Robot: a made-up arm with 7 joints. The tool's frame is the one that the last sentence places. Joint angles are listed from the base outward.
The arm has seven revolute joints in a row. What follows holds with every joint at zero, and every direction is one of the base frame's. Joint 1 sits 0.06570 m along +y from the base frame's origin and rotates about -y. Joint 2 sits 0.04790 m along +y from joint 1 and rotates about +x. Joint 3 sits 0.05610 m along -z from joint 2 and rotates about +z. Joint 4 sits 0.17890 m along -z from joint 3 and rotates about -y. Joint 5 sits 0.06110 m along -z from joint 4 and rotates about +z. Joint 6 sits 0.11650 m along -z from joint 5 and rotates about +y. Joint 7 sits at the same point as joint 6 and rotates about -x. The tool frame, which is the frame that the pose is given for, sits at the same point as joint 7; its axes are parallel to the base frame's.
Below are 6 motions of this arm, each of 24 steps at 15 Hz.
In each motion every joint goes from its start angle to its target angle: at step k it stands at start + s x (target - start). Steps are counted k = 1, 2, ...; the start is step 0. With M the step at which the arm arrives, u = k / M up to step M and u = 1 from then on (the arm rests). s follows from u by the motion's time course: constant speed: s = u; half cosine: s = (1 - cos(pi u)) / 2; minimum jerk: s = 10 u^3 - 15 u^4 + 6 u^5.
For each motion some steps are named. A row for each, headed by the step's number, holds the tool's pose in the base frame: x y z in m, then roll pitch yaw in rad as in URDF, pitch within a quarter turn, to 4 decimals.
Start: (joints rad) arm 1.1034 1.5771 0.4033 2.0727 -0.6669 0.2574 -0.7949
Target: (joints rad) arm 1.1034 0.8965 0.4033 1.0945 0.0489 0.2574 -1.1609
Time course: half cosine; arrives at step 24
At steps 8, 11, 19, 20, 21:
8: 0.0394 0.3118 0.1570 -2.2213 -0.0676 -1.2446
11: 0.0704 0.3456 0.1469 -2.2525 -0.2897 -1.4624
19: 0.1730 0.3974 0.0829 -2.0274 -0.8914 -2.0933
20: 0.1820 0.3986 0.0759 -1.9786 -0.9362 -2.1646
21: 0.1891 0.3992 0.0702 -1.9340 -0.9708 -2.2263

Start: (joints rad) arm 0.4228 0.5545 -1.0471 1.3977 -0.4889 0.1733 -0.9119
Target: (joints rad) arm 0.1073 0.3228 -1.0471 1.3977 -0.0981 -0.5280 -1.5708
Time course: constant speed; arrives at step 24
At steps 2, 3, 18, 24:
2: 0.1988 0.1187 -0.2482 2.0995 -0.3842 -2.0451
3: 0.1955 0.1158 -0.2508 2.1256 -0.4253 -2.0669
18: 0.1420 0.0716 -0.2814 2.8081 -1.0345 -2.5196
24: 0.1191 0.0542 -0.2888 -2.8331 -1.2098 -2.9987

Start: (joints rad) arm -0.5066 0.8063 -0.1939 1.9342 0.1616 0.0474 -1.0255
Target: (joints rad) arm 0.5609 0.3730 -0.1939 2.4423 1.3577 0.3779 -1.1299
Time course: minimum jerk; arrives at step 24
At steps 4, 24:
4: 0.0805 0.2113 -0.1992 1.8437 -1.0473 -1.2822
24: 0.1483 0.1292 -0.0253 -1.9172 -0.8196 1.7947

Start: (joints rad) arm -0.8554 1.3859 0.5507 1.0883 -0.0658 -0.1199 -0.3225
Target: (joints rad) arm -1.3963 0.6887 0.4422 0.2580 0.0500 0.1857 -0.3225
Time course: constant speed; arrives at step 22
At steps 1, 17, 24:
1: 0.0906 0.4465 -0.0960 1.5151 0.0658 -1.0365
17: -0.2053 0.4326 -0.1346 1.3017 0.6896 0.0683
24: -0.2900 0.3871 -0.0927 1.5507 0.9347 0.5643

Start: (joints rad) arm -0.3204 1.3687 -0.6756 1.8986 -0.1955 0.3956 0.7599
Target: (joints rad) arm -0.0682 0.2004 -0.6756 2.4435 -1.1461 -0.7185 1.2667
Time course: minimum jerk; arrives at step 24
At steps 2, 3, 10, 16, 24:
2: 0.0807 0.2654 -0.1735 -0.1077 -0.0411 -1.6248
3: 0.0805 0.2627 -0.1746 -0.1038 -0.0617 -1.6394
10: 0.0795 0.1795 -0.1867 0.2637 -0.4837 -2.2383
16: 0.0834 0.0895 -0.1477 0.8917 -0.1152 -3.0025
24: 0.0813 0.0633 -0.1170 0.9980 0.2609 -3.0806

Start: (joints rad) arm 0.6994 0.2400 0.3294 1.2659 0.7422 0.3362 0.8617
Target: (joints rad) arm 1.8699 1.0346 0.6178 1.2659 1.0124 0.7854 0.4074
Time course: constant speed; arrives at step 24
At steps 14, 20, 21, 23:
14: 0.1925 0.3618 0.1148 -3.0775 -0.4648 2.5778
20: 0.0916 0.3965 0.1530 -3.1016 -0.2062 2.7109
21: 0.0736 0.4009 0.1545 -3.1007 -0.1604 2.7284
23: 0.0374 0.4084 0.1533 -3.0954 -0.0672 2.7606

